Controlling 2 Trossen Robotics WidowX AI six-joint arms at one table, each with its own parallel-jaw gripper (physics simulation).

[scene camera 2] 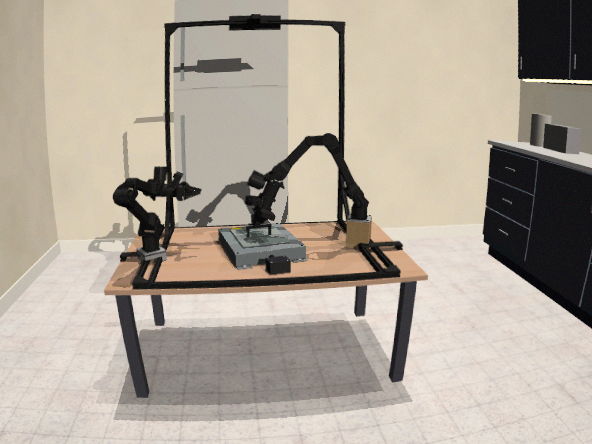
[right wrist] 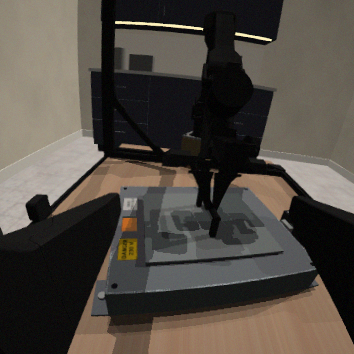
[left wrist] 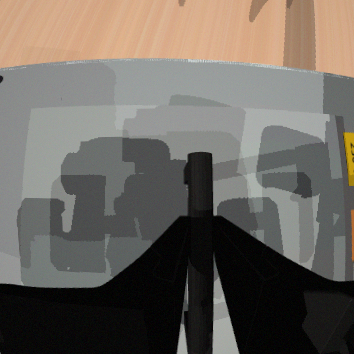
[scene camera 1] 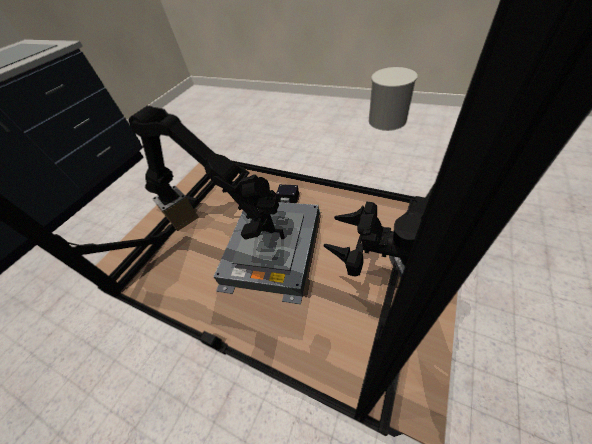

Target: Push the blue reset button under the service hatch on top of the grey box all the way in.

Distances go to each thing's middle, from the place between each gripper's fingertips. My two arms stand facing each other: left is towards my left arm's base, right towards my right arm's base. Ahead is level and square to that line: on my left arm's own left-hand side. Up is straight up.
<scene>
The service hatch [scene camera 1: 275, 250] is 20 mm to the left of my left hand and 20 mm below it.
I see the service hatch 240 mm to the left of my right hand, 180 mm below it and 70 mm ahead of it.
</scene>
